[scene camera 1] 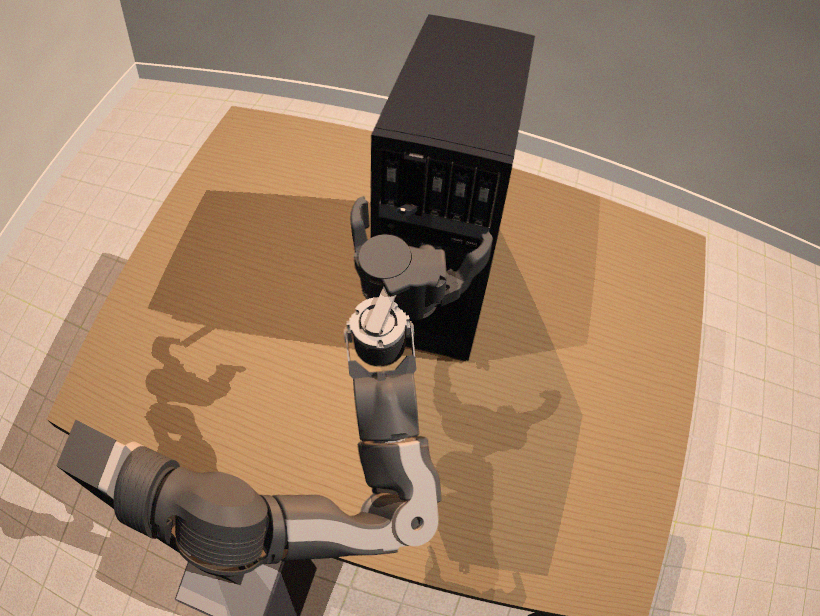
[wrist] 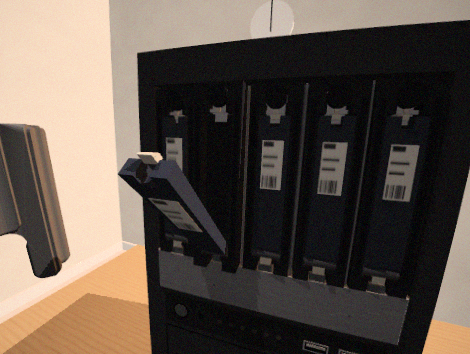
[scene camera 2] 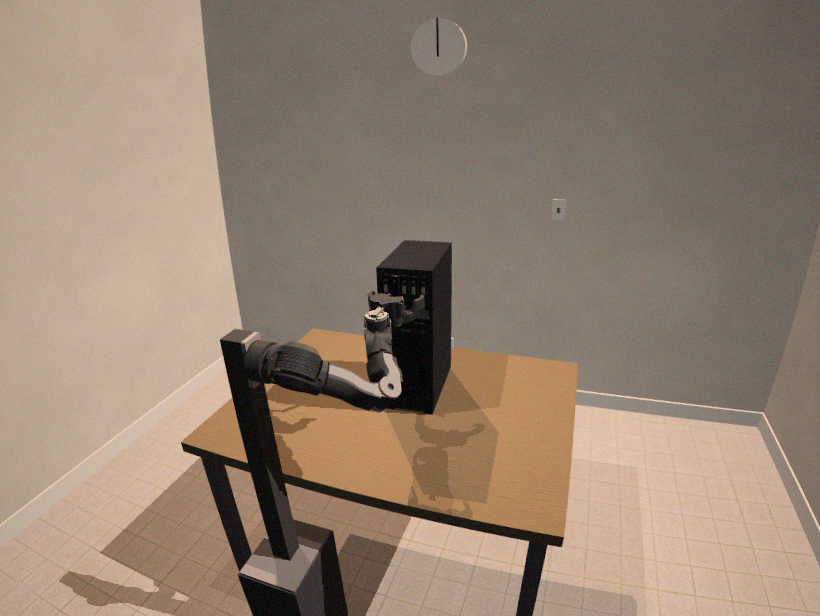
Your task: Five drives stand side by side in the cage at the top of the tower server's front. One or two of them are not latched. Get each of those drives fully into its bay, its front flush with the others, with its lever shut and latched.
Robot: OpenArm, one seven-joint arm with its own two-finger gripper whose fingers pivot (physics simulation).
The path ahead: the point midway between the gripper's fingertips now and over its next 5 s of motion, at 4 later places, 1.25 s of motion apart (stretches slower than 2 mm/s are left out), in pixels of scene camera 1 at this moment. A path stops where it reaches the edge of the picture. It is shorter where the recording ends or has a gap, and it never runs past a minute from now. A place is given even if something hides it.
The gripper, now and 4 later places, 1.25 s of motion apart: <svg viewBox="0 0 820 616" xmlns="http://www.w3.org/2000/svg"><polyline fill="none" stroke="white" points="425,225 395,224 410,188 397,212 503,266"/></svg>
